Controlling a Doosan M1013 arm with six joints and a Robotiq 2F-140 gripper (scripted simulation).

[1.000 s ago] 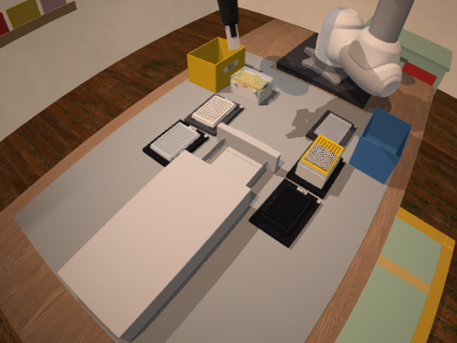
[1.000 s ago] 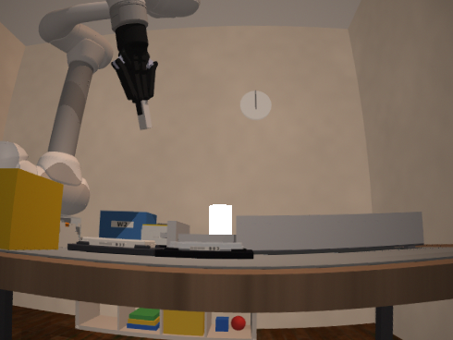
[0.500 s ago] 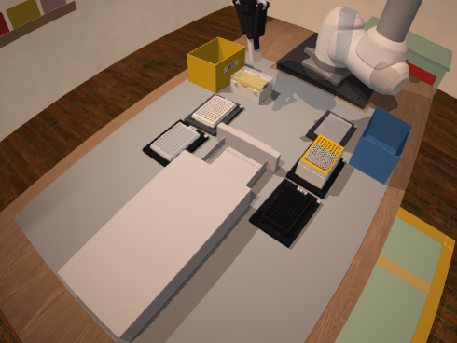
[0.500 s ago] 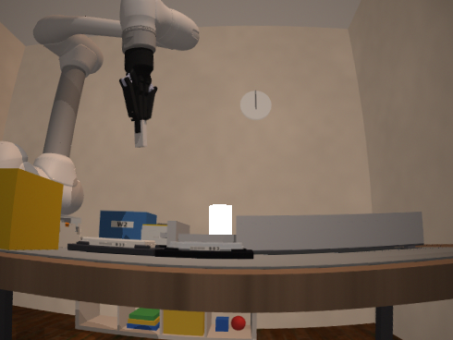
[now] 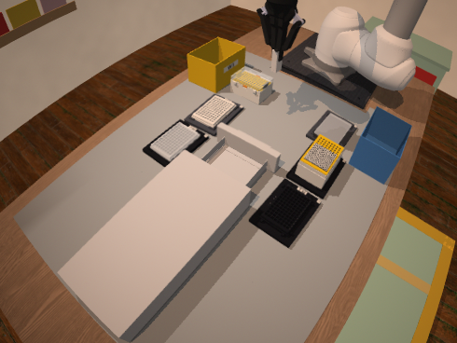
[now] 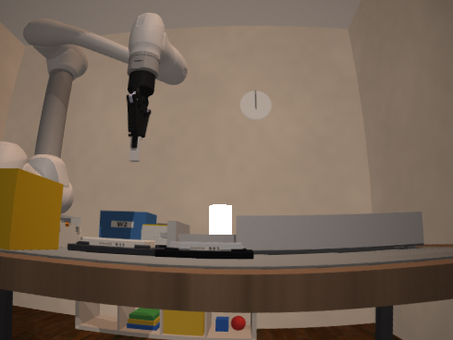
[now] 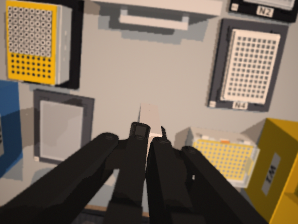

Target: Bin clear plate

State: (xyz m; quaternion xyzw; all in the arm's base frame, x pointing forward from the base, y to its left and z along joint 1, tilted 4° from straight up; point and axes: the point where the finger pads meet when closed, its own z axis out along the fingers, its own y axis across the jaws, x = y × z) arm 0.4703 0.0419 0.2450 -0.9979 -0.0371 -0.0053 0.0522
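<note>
Right now my hand is 240 mm short of the clear plate, 240 mm above it and 150 mm to the left of it. From my hand the other things lie so: white plate 240 mm below, 170 mm to the right, 70 mm ahead; yellow-topped tip rack 210 mm below, 200 mm to the left, 10 mm ahead; black plate 240 mm below, 230 mm to the left, 190 mm ahead.
</note>
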